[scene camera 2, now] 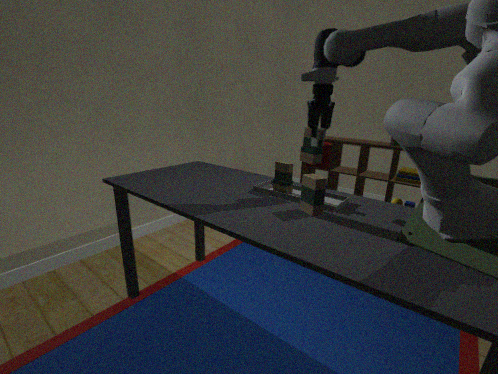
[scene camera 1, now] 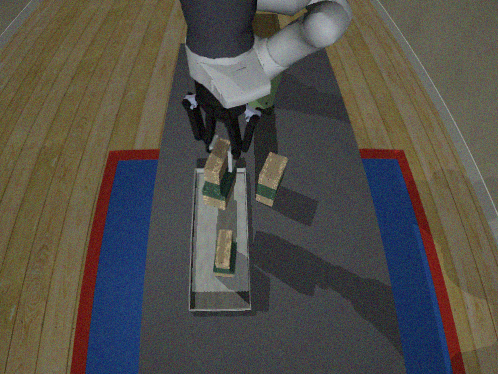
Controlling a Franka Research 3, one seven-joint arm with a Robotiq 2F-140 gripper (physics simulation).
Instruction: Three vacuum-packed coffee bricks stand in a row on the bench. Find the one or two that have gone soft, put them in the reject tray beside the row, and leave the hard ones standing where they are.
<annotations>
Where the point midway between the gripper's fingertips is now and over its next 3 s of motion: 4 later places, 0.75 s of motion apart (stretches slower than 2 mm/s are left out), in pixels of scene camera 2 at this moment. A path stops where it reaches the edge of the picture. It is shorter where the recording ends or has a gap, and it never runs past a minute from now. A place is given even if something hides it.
My gripper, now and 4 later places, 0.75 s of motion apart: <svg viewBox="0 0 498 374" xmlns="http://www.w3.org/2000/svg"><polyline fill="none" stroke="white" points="317,146 316,172 315,175 315,181 315,184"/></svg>
</annotations>
